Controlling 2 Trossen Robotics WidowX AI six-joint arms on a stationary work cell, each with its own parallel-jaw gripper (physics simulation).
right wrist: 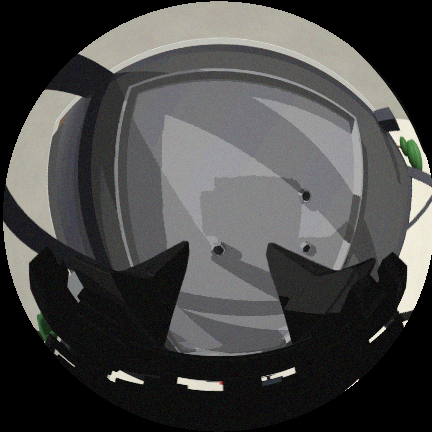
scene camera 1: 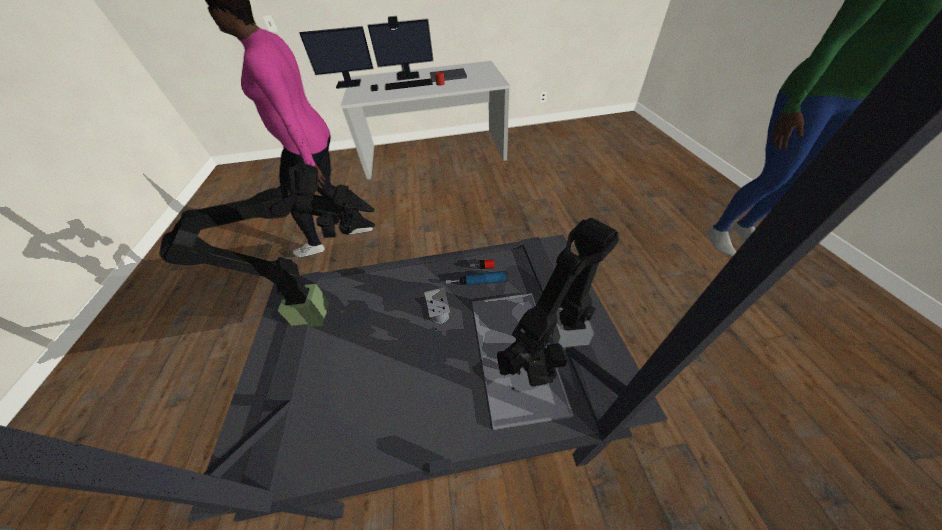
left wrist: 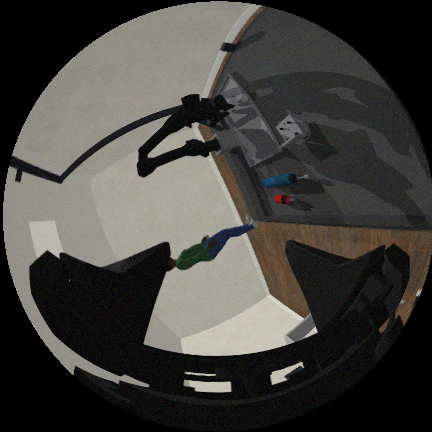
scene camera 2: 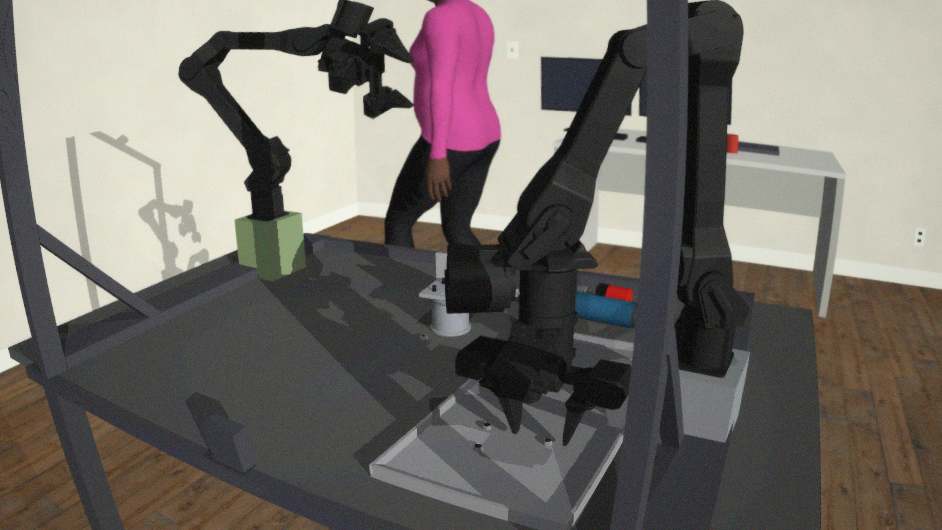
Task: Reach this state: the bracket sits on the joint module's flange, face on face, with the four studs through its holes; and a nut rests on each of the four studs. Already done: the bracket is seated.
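Places are measured from the left arm's base along level axes (x left, y back, z up), in centimetres.
Pixels of known places: left gripper, fingertip midpoint: (scene camera 1: 374, 218) (left wrist: 229, 248) (scene camera 2: 411, 84); right gripper, fingertip midpoint: (right wrist: 228, 248) (left wrist: 231, 109) (scene camera 2: 540, 438); left arm's base, link origin: (scene camera 1: 297, 296) (scene camera 2: 267, 216); right arm's base, link origin: (scene camera 1: 572, 320) (left wrist: 215, 143) (scene camera 2: 703, 361).
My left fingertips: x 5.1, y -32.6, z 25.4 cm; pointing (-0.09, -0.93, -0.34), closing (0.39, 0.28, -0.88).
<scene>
Ahead of a thing's pixels: the offset from my left fingertips to its top centre.
The white bracket (scene camera 1: 436, 303) (scene camera 2: 431, 290) (left wrist: 290, 129) sits on the joint module @[dy -14.2, dx -11.9, dz -29.3 cm] (scene camera 1: 440, 319) (scene camera 2: 450, 322) with dark stud tips showing. In scene camera 2 one nut @[dy -12.7, dx -17.3, dz -36.2 cm] (scene camera 2: 423, 336) lies on the table near the module. Three nuts lie apart in the tray: one nut @[dy -41.2, dx -35.7, dz -35.8 cm] (scene camera 2: 548, 441) (right wrist: 218, 249) shows between the right fingertips, and two others @[dy -33.5, dx -35.8, dz -35.8 cm] (scene camera 2: 487, 425) @[dy -34.8, dx -40.2, dz -35.8 cm] (scene camera 2: 478, 446) (right wrist: 305, 195) (right wrist: 306, 247) lie beyond them. My right gripper (scene camera 2: 540, 437) (right wrist: 228, 248) is partly open and empty, pointing down low over the tray. My left gripper (scene camera 1: 372, 219) (scene camera 2: 411, 83) (left wrist: 229, 248) is wide open and empty, raised far from the module.
The shallow tray @[dy -37.7, dx -28.9, dz -35.1 cm] (scene camera 1: 483, 369) (scene camera 2: 434, 490) (right wrist: 220, 70) has raised rims. A blue screwdriver-like tool @[dy -29.0, dx +1.8, dz -32.6 cm] (scene camera 1: 486, 278) (scene camera 2: 604, 309) (left wrist: 279, 180) and a red-handled tool @[dy -31.8, dx +9.2, dz -33.3 cm] (scene camera 1: 487, 264) (scene camera 2: 619, 292) (left wrist: 282, 199) lie behind it. A dark frame post (scene camera 1: 757, 243) (scene camera 2: 662, 197) stands near the right arm.
</scene>
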